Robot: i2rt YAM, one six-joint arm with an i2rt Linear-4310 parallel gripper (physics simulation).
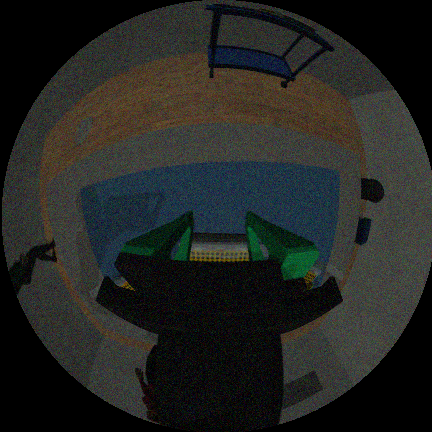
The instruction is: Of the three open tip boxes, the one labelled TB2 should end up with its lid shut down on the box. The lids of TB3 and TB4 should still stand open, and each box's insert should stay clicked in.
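Places are measured from the arm's base along level axes (x right, y ahead, z up), in millimetres.
Where they show: gripper, fingertip midpoint: (219, 216).
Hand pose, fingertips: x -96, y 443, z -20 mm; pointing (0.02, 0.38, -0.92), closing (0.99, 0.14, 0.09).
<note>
Each offset is from my fingertips to the top centre of the thing. "*": to the spot under its first point. Level surfaces: height alone.
My gripper (219, 216) has its two green fingers standing apart, with nothing between the tips. Below and between the fingers, part of a tip box {* dz -27, dx +11, dy -55 mm} (219, 256) shows a yellow dotted insert, with a pale band and a dark strip along its far side. A corner of a second tip box {dz -98, dx -161, dy -250 mm} (129, 285) with yellow shows at the left, below the left finger. Part of a third tip box {dz -98, dx +244, dy -175 mm} (311, 278) shows at the right, beside the right finger. The black gripper body hides most of all three boxes. No TB label can be read, and the lids' positions cannot be told.
The boxes are at the near side of a blue mat {dz -172 mm} (220, 185) on a grey table top with a wooden edge. A faint shadow lies on the mat at the left. Beyond are a wooden surface (165, 100) and a blue cart (250, 61). A dark figure (22, 270) is at the left.
</note>
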